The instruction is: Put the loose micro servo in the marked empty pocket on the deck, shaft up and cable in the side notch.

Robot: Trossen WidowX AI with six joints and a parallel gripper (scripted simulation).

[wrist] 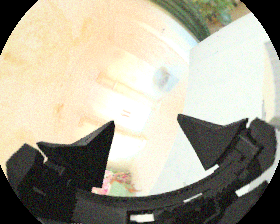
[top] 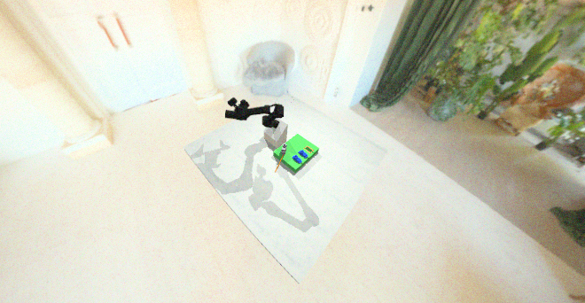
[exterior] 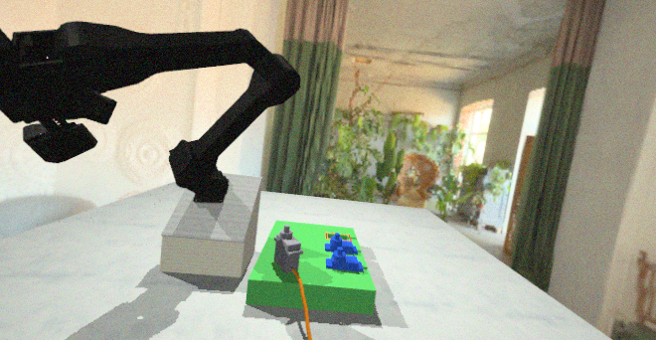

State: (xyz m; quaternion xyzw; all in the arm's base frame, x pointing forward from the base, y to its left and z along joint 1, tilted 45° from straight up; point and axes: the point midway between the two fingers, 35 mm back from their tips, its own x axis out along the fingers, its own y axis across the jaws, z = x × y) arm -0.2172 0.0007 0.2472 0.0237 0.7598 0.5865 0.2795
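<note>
The green deck lies 47 cm ahead of my gripper tip, 30 cm below it and 14 cm to the left of it.
</note>
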